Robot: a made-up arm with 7 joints.
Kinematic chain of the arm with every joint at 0, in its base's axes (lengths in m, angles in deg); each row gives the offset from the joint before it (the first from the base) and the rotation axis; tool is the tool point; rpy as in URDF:
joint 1: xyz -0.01 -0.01 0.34 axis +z
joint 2: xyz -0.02 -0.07 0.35 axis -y
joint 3: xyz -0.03 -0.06 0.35 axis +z
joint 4: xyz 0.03 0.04 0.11 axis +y
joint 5: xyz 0 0.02 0.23 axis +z
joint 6: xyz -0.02 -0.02 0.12 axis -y
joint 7: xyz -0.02 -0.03 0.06 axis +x
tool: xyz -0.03 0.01 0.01 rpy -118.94 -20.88 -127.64
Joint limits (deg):
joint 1: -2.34..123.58
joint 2: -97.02..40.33
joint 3: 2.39..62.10
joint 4: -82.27..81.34
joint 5: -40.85..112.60
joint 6: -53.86..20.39
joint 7: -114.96..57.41
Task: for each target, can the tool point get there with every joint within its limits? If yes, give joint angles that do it. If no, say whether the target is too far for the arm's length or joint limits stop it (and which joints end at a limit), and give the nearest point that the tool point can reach.
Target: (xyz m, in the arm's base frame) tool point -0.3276 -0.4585 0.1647
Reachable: no: joint limits stop it (at a limit: joint 2, joint 4, joint 6, joint 7) | nearest point -0.3653 -0.5118 0.7307 | short by 0.570 m
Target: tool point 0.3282 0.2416 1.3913
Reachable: yes | joints 94.01 -42.30 43.30 -62.25 70.00 -25.86 -0.46
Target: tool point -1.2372 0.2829 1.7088
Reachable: no: too far | nearest point -0.6520 0.0192 1.3290 | short by 0.746 m
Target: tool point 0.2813 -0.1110 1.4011
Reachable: yes | joints 33.85 -45.42 24.24 -51.62 -11.92 10.51 35.39
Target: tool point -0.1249 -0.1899 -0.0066
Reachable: no: joint limits stop it (at a limit: joint 1, joint 2, joint 3, joint 4, joint 5, joint 7) | nearest point 0.3503 -0.1379 0.2252 | short by 0.531 m
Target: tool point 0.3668 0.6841 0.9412
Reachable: yes | joints 64.24 -65.44 21.85 30.77 -11.56 5.09 -97.06
